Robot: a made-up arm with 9 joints. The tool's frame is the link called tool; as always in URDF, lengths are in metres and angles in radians. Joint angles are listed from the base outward.
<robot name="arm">
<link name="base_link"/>
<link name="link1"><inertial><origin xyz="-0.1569 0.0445 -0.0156"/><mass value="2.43"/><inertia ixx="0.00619" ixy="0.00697" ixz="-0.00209" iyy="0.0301" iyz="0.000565" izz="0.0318"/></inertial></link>
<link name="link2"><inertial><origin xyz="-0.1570 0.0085 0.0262"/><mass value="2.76"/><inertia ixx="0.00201" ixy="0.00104" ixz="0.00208" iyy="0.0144" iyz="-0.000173" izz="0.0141"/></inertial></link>
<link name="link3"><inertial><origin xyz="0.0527 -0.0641 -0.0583"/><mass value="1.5"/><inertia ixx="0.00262" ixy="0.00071" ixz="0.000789" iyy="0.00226" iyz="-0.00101" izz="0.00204"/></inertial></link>
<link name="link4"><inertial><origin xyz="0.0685 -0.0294 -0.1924"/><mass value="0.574"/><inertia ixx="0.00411" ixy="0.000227" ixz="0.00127" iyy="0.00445" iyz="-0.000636" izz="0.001"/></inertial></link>
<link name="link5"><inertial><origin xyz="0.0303 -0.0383 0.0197"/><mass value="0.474"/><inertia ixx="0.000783" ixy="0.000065" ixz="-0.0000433" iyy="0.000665" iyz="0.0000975" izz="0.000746"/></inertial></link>
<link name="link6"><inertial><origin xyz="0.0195 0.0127 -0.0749"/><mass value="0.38"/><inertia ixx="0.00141" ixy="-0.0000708" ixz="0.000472" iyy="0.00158" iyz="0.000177" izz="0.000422"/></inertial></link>
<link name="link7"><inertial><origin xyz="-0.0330 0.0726 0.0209"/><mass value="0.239"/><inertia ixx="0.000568" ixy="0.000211" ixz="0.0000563" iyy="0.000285" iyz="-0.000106" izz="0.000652"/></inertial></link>
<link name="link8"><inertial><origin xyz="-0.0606 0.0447 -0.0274"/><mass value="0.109"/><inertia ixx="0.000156" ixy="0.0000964" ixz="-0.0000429" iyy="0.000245" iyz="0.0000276" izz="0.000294"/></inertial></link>
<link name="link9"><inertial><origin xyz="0.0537 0.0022 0.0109"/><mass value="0.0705"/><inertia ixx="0.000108" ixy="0" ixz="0" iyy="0.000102" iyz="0" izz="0.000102"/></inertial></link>
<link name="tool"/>
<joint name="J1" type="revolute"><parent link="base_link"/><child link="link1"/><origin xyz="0.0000 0.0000 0.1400" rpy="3.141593 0.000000 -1.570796"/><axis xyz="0 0 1"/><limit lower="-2.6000" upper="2.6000"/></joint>
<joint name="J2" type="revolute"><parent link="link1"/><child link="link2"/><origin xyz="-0.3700 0.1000 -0.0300" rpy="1.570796 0.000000 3.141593"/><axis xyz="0 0 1"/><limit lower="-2.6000" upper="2.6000"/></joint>
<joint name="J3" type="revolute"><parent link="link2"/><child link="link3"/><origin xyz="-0.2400 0.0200 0.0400" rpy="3.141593 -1.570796 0.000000"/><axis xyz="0 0 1"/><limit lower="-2.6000" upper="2.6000"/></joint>
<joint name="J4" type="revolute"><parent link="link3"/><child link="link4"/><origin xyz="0.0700 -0.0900 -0.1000" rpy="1.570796 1.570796 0.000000"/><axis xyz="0 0 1"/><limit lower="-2.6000" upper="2.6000"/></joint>
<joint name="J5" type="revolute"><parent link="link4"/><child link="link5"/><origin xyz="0.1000 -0.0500 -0.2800" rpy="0.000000 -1.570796 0.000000"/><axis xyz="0 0 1"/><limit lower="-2.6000" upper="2.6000"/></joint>
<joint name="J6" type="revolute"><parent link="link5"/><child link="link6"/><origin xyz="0.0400 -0.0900 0.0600" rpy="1.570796 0.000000 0.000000"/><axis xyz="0 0 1"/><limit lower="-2.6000" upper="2.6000"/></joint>
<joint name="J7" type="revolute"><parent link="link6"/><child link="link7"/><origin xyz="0.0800 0.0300 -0.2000" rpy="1.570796 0.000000 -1.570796"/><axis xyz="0 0 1"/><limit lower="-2.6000" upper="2.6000"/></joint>
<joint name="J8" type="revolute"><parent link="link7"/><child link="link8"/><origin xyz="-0.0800 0.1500 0.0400" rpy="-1.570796 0.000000 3.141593"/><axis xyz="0 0 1"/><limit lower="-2.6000" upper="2.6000"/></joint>
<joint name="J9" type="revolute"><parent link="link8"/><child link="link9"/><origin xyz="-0.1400 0.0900 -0.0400" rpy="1.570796 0.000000 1.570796"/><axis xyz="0 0 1"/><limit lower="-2.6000" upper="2.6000"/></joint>
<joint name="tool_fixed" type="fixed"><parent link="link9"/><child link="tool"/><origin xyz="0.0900 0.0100 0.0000" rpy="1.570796 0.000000 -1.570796"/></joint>
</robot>
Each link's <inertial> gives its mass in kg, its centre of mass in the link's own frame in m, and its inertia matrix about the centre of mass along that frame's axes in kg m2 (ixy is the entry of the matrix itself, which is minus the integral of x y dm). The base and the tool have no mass. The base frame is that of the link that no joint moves.
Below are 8 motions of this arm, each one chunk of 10 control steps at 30 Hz.
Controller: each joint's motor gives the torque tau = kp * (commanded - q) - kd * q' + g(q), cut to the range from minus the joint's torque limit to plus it. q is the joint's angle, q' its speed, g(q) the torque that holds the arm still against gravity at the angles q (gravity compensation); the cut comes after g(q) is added. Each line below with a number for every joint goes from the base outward.
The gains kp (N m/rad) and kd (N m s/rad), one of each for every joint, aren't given. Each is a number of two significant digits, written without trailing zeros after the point. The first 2 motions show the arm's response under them.
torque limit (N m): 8.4 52 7.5 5.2 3.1 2.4 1.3 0.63 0.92
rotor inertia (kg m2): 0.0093 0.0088 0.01 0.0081 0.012 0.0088 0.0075 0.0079 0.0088
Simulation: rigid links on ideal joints. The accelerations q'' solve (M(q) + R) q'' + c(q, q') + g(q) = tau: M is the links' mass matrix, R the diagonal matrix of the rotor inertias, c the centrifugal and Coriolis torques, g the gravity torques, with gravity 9.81 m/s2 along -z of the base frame. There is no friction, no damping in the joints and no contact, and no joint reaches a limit. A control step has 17 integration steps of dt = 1/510 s. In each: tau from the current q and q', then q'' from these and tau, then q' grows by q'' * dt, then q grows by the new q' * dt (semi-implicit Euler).
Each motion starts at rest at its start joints. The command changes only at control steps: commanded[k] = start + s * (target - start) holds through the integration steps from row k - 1 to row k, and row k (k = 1, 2, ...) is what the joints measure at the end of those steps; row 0 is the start. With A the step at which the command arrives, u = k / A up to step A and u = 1 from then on. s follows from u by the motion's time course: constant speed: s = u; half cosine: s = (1 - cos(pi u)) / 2; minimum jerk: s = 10 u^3 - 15 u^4 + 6 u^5; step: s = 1 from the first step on.
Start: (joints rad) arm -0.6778 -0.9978 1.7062 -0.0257 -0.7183 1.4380 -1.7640 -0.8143 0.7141
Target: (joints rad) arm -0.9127 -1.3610 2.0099 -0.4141 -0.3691 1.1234 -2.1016 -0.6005 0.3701
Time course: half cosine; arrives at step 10
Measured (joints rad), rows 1 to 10:
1: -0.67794 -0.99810 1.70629 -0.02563 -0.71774 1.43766 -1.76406 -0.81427 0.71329
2: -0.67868 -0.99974 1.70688 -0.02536 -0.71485 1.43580 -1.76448 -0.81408 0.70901
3: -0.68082 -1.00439 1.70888 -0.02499 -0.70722 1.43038 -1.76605 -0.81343 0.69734
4: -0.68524 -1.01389 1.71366 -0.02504 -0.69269 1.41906 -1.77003 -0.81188 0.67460
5: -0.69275 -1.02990 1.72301 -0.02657 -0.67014 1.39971 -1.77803 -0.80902 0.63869
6: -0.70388 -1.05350 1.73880 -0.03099 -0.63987 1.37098 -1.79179 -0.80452 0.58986
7: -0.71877 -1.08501 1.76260 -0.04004 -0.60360 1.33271 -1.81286 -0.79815 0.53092
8: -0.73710 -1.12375 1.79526 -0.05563 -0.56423 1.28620 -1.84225 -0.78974 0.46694
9: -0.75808 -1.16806 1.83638 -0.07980 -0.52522 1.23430 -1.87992 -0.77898 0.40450
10: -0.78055 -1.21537 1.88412 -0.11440 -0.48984 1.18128 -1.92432 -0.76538 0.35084
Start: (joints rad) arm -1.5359 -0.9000 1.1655 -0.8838 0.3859 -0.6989 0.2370 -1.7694 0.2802
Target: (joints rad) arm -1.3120 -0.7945 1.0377 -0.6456 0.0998 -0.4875 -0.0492 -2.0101 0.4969
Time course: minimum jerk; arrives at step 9
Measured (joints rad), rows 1 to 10:
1: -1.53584 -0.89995 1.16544 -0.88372 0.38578 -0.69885 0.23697 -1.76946 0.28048
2: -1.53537 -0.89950 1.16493 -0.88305 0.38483 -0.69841 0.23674 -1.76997 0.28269
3: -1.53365 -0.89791 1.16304 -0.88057 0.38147 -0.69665 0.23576 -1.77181 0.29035
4: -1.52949 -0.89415 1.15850 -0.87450 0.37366 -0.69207 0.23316 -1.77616 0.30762
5: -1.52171 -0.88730 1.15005 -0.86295 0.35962 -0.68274 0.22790 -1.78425 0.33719
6: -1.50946 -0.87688 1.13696 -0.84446 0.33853 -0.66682 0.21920 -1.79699 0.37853
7: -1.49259 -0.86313 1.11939 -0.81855 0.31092 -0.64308 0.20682 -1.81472 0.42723
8: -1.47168 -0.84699 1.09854 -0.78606 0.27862 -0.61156 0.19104 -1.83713 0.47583
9: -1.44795 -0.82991 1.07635 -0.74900 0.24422 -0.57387 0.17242 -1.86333 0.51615
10: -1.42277 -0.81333 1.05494 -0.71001 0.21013 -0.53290 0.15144 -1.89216 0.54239
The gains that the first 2 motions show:
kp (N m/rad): 19 26 6.9 2 2.7 2.1 1.1 0.68 1.7
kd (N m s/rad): 2.5 2.4 0.45 0.13 0.3 0.12 0.16 0.098 0.079
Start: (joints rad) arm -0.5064 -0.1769 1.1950 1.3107 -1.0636 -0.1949 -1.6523 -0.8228 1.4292
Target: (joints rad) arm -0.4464 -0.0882 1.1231 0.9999 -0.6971 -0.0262 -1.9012 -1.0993 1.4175
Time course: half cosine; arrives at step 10
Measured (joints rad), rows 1 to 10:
1: -0.50636 -0.17674 1.19488 1.31000 -1.06301 -0.19476 -1.65252 -0.82321 1.42916
2: -0.50617 -0.17592 1.19423 1.30636 -1.06000 -0.19390 -1.65368 -0.82530 1.42894
3: -0.50560 -0.17371 1.19249 1.29662 -1.05196 -0.19125 -1.65695 -0.83091 1.42838
4: -0.50443 -0.16942 1.18906 1.27785 -1.03653 -0.18536 -1.66356 -0.84176 1.42731
5: -0.50243 -0.16266 1.18347 1.24829 -1.01234 -0.17476 -1.67450 -0.85897 1.42566
6: -0.49945 -0.15344 1.17551 1.20791 -0.97941 -0.15830 -1.69027 -0.88279 1.42346
7: -0.49546 -0.14222 1.16536 1.15868 -0.93923 -0.13550 -1.71068 -0.91249 1.42087
8: -0.49050 -0.12991 1.15376 1.10455 -0.89456 -0.10682 -1.73478 -0.94632 1.41814
9: -0.48474 -0.11765 1.14201 1.05090 -0.84897 -0.07391 -1.76095 -0.98166 1.41564
10: -0.47843 -0.10666 1.13173 1.00368 -0.80636 -0.03952 -1.78714 -1.01534 1.41378

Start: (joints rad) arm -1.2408 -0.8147 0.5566 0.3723 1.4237 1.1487 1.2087 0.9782 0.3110
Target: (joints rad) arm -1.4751 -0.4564 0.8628 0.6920 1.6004 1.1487 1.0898 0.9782 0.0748
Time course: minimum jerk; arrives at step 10
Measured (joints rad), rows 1 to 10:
1: -1.24081 -0.81463 0.55671 0.37245 1.42371 1.14864 1.20864 0.97819 0.31079
2: -1.24091 -0.81400 0.55766 0.37370 1.42381 1.14820 1.20819 0.97808 0.30913
3: -1.24133 -0.81166 0.56110 0.37816 1.42431 1.14674 1.20660 0.97771 0.30320
4: -1.24250 -0.80583 0.56939 0.38860 1.42593 1.14368 1.20292 0.97684 0.28942
5: -1.24509 -0.79454 0.58487 0.40749 1.42973 1.13893 1.19642 0.97529 0.26491
6: -1.24999 -0.77616 0.60914 0.43598 1.43706 1.13313 1.18693 0.97296 0.22887
7: -1.25822 -0.74982 0.64241 0.47342 1.44911 1.12763 1.17506 0.96994 0.18342
8: -1.27074 -0.71577 0.68326 0.51736 1.46659 1.12409 1.16206 0.96651 0.13356
9: -1.28822 -0.67538 0.72875 0.56419 1.48925 1.12400 1.14933 0.96313 0.08614
10: -1.31078 -0.63085 0.77511 0.61017 1.51582 1.12813 1.13789 0.96044 0.04795

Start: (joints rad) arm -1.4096 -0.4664 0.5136 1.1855 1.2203 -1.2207 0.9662 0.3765 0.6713
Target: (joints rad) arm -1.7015 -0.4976 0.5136 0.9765 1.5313 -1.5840 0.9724 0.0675 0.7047
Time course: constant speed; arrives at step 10
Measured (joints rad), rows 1 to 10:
1: -1.41028 -0.46671 0.51350 1.18623 1.22186 -1.22258 0.96597 0.37593 0.67159
2: -1.41271 -0.46771 0.51312 1.18820 1.22712 -1.22903 0.96544 0.37382 0.67260
3: -1.41764 -0.46955 0.51227 1.19088 1.23720 -1.24146 0.96487 0.36933 0.67453
4: -1.42556 -0.47218 0.51079 1.19307 1.25241 -1.26031 0.96470 0.36175 0.67738
5: -1.43674 -0.47545 0.50857 1.19332 1.27247 -1.28524 0.96539 0.35056 0.68099
6: -1.45124 -0.47912 0.50555 1.19022 1.29673 -1.31548 0.96729 0.33538 0.68507
7: -1.46902 -0.48298 0.50173 1.18270 1.32431 -1.35009 0.97061 0.31605 0.68932
8: -1.48991 -0.48681 0.49715 1.17012 1.35429 -1.38811 0.97535 0.29257 0.69344
9: -1.51369 -0.49045 0.49190 1.15231 1.38579 -1.42871 0.98128 0.26508 0.69722
10: -1.54010 -0.49381 0.48611 1.12957 1.41805 -1.47126 0.98802 0.23383 0.70054

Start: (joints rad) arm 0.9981 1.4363 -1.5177 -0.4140 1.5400 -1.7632 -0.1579 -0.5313 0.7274
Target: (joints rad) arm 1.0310 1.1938 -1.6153 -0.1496 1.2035 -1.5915 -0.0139 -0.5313 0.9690
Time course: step
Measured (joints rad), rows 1 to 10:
1: 1.00070 1.42814 -1.51401 -0.41286 1.51589 -1.75912 -0.15520 -0.52771 0.75164
2: 1.00747 1.40763 -1.50795 -0.40852 1.46275 -1.74812 -0.15037 -0.51912 0.80889
3: 1.01728 1.37908 -1.50483 -0.39898 1.39879 -1.73184 -0.14550 -0.50792 0.88016
4: 1.02892 1.34631 -1.50778 -0.38244 1.33576 -1.71179 -0.14065 -0.49623 0.94889
5: 1.04111 1.31249 -1.51786 -0.35786 1.28056 -1.68921 -0.13491 -0.48583 1.00331
6: 1.05262 1.28005 -1.53441 -0.32518 1.23667 -1.66526 -0.12711 -0.47808 1.03731
7: 1.06234 1.25062 -1.55563 -0.28524 1.20517 -1.64112 -0.11640 -0.47392 1.05003
8: 1.06942 1.22512 -1.57926 -0.23973 1.18553 -1.61792 -0.10239 -0.47389 1.04464
9: 1.07335 1.20386 -1.60301 -0.19097 1.17612 -1.59664 -0.08519 -0.47820 1.02675
10: 1.07399 1.18668 -1.62504 -0.14170 1.17471 -1.57788 -0.06528 -0.48675 1.00274

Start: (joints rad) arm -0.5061 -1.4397 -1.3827 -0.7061 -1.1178 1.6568 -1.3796 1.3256 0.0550
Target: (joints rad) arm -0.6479 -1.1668 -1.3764 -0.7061 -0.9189 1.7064 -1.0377 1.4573 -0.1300
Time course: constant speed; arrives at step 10
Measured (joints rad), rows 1 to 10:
1: -0.50608 -1.43868 -1.38341 -0.70574 -1.11586 1.65737 -1.37803 1.32578 0.05316
2: -0.50603 -1.43513 -1.38565 -0.70461 -1.10976 1.65932 -1.37303 1.32647 0.04700
3: -0.50601 -1.42805 -1.38963 -0.70266 -1.09890 1.66299 -1.36390 1.32801 0.03546
4: -0.50614 -1.41695 -1.39502 -0.70012 -1.08369 1.66832 -1.35060 1.33067 0.01874
5: -0.50660 -1.40172 -1.40124 -0.69733 -1.06505 1.67493 -1.33344 1.33464 -0.00209
6: -0.50761 -1.38259 -1.40756 -0.69469 -1.04407 1.68227 -1.31286 1.34006 -0.02553
7: -0.50946 -1.35996 -1.41328 -0.69254 -1.02179 1.68978 -1.28933 1.34698 -0.04998
8: -0.51246 -1.33440 -1.41782 -0.69113 -0.99908 1.69694 -1.26328 1.35540 -0.07412
9: -0.51693 -1.30652 -1.42082 -0.69060 -0.97654 1.70339 -1.23510 1.36527 -0.09702
10: -0.52320 -1.27695 -1.42209 -0.69100 -0.95458 1.70895 -1.20512 1.37651 -0.11821

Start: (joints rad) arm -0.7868 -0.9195 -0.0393 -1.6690 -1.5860 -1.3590 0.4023 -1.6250 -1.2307
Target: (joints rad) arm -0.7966 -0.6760 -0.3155 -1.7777 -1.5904 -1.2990 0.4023 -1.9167 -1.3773
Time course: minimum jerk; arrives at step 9
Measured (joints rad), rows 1 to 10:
1: -0.78678 -0.91937 -0.03955 -1.66879 -1.58599 -1.35893 0.40226 -1.62513 -1.23088
2: -0.78662 -0.91830 -0.04153 -1.66719 -1.58592 -1.35841 0.40195 -1.62619 -1.23228
3: -0.78605 -0.91453 -0.04836 -1.66195 -1.58570 -1.35689 0.40093 -1.62985 -1.23717
4: -0.78480 -0.90581 -0.06371 -1.65102 -1.58524 -1.35426 0.39879 -1.63811 -1.24822
5: -0.78268 -0.89024 -0.09010 -1.63396 -1.58453 -1.35122 0.39540 -1.65241 -1.26727
6: -0.77977 -0.86711 -0.12756 -1.61279 -1.58365 -1.34931 0.39108 -1.67297 -1.29412
7: -0.77649 -0.83733 -0.17314 -1.59181 -1.58290 -1.35029 0.38640 -1.69848 -1.32619
8: -0.77350 -0.80325 -0.22147 -1.57648 -1.58286 -1.35529 0.38188 -1.72636 -1.35888
9: -0.77150 -0.76805 -0.26624 -1.57173 -1.58416 -1.36409 0.37778 -1.75361 -1.38705
10: -0.77100 -0.73461 -0.30241 -1.58024 -1.58710 -1.37480 0.37414 -1.77794 -1.40685

